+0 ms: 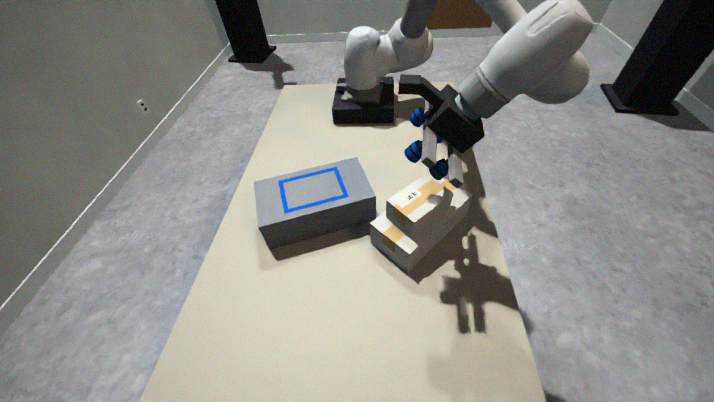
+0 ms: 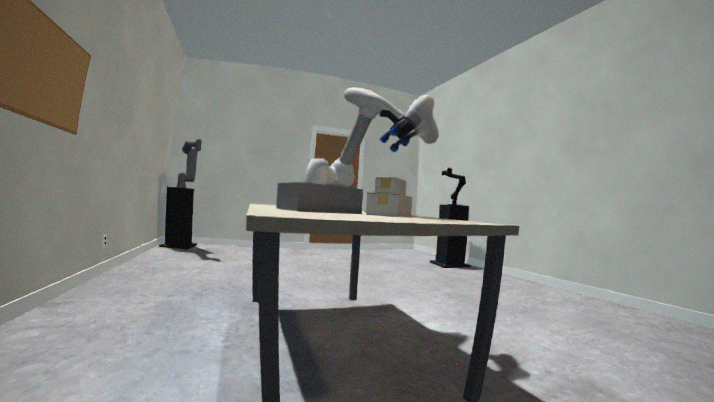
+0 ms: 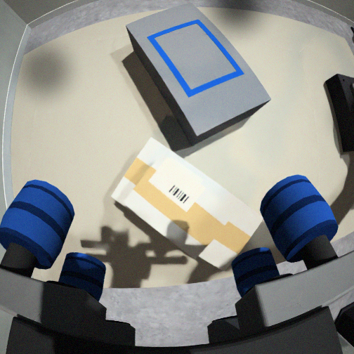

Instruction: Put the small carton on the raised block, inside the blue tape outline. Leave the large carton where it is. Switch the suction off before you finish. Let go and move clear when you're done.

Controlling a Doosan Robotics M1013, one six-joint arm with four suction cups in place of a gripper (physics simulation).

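Places are measured from the arm's base along level axes (x ahead, y left, z up), in millimetres.
Where they show: hand at its tool point: [image 2: 392, 142]; arm's base at its link origin: [image 1: 363, 92].
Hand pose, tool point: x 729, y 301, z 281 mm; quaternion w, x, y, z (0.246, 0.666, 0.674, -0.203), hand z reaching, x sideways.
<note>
Things, the pixels of their top centre, and the offset from my tool point. "spot": a spot on its surface instead.
- small carton at its top centre: [image 1: 420, 196] [image 2: 391, 179] 11 mm back, 7 mm left, 184 mm down
- large carton at its top centre: [image 1: 422, 208] [image 2: 391, 194] 35 mm back, 21 mm left, 259 mm down
- grey raised block at its top centre: [image 1: 312, 188] [image 2: 320, 185] 45 mm back, 330 mm right, 240 mm down
- blue tape outline at a spot on its surface: [image 1: 284, 196] spot: 3 mm ahead, 407 mm right, 240 mm down
The small carton [image 1: 419, 201] [image 2: 390, 186] [image 3: 184, 178] lies flat on top of the large carton [image 1: 409, 243] [image 2: 387, 205] [image 3: 146, 151], which rests on the table. Both are white with tan tape, and the small one has a barcode label on top. The grey raised block [image 1: 270, 200] [image 2: 320, 198] [image 3: 215, 113] stands beside them, with the blue tape outline [image 1: 284, 196] [image 3: 170, 65] on its top and no carton inside it. My gripper [image 1: 426, 144] [image 2: 395, 139] [image 3: 169, 245], with four blue suction cups, is open. It hangs tilted above the cartons, apart from them, holding nothing.
The arm's black base [image 1: 363, 111] [image 3: 342, 112] stands at the far end of the table [image 1: 300, 325] [image 2: 380, 226]. A narrow gap separates the raised block and the large carton. Dark pedestals [image 2: 180, 216] [image 2: 452, 240] with other arms stand on the floor away from the table.
</note>
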